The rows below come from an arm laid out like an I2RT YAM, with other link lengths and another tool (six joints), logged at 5 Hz.
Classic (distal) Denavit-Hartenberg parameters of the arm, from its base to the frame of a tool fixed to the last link. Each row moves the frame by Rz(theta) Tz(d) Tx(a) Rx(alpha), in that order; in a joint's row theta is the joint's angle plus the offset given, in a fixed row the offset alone. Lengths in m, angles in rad.
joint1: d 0.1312, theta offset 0, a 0.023, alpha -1.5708
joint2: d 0, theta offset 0, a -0.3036, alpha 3.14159
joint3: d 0, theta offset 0.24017, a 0.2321, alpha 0
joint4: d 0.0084, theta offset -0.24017, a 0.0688, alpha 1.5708
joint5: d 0.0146, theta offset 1.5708, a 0, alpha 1.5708
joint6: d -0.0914, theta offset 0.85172, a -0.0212, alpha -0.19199
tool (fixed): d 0.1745, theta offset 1.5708, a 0, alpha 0
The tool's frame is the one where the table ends.
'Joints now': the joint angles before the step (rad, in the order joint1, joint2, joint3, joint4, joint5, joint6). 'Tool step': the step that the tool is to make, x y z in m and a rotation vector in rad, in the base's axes. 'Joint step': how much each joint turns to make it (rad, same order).
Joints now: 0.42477, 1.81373, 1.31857, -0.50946, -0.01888, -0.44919
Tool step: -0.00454, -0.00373, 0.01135, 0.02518, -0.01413, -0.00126
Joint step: -0.00840, -0.03624, -0.00456, -0.00840, -0.01832, 0.00342
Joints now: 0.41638, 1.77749, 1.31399, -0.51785, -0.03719, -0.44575
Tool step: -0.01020, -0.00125, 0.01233, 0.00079, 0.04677, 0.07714
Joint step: -0.00077, -0.01069, 0.04653, -0.10337, -0.05837, -0.05532
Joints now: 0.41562, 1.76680, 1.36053, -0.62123, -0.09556, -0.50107
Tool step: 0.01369, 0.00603, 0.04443, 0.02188, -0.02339, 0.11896
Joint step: -0.00840, 0.04503, 0.24416, -0.18274, -0.07591, -0.10376
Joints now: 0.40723, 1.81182, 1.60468, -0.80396, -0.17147, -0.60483
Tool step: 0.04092, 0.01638, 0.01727, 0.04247, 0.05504, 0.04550
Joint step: -0.01602, 0.19340, 0.34676, -0.19227, -0.08355, -0.02212
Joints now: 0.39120, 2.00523, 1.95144, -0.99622, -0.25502, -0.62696
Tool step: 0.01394, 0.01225, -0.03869, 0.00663, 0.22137, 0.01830
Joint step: -0.00152, 0.16900, 0.10645, -0.13391, -0.09041, 0.01985
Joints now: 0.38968, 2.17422, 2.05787, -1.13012, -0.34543, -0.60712
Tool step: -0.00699, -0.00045, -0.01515, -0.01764, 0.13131, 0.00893
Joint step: 0.00000, 0.04349, -0.00003, -0.08467, -0.03471, 0.00001
